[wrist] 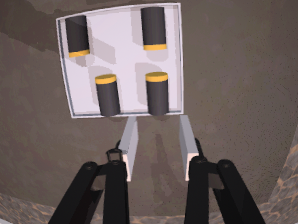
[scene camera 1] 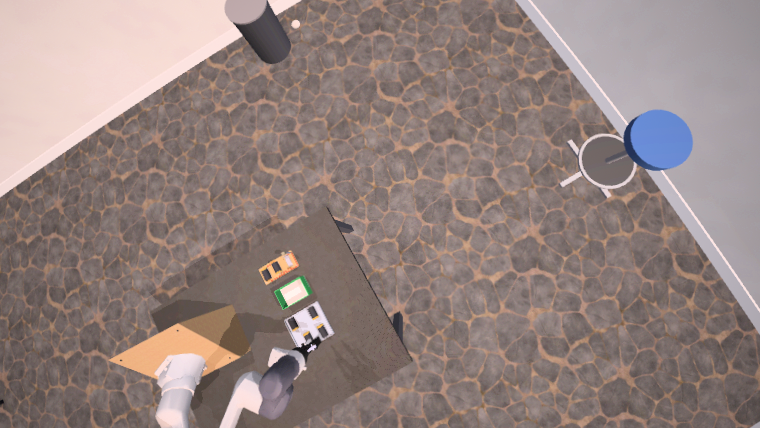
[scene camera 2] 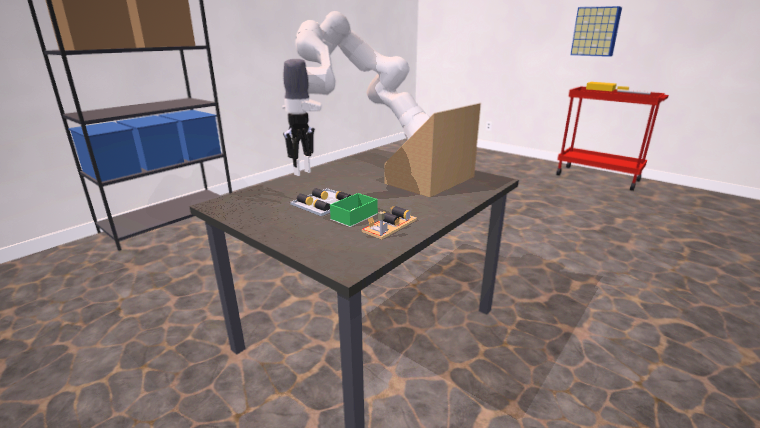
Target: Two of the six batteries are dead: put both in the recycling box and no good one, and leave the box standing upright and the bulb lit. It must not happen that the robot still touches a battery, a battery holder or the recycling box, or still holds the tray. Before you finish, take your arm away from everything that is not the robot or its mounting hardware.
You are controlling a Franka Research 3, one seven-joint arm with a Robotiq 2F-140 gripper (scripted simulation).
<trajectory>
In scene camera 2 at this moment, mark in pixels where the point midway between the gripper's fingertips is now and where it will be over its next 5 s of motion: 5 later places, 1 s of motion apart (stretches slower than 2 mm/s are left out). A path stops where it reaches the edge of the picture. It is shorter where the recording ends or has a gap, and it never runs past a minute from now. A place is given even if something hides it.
My gripper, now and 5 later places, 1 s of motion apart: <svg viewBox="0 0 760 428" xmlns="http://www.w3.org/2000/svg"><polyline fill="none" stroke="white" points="302,173 305,191 304,190 305,195 305,201 304,186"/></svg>
</trajectory>
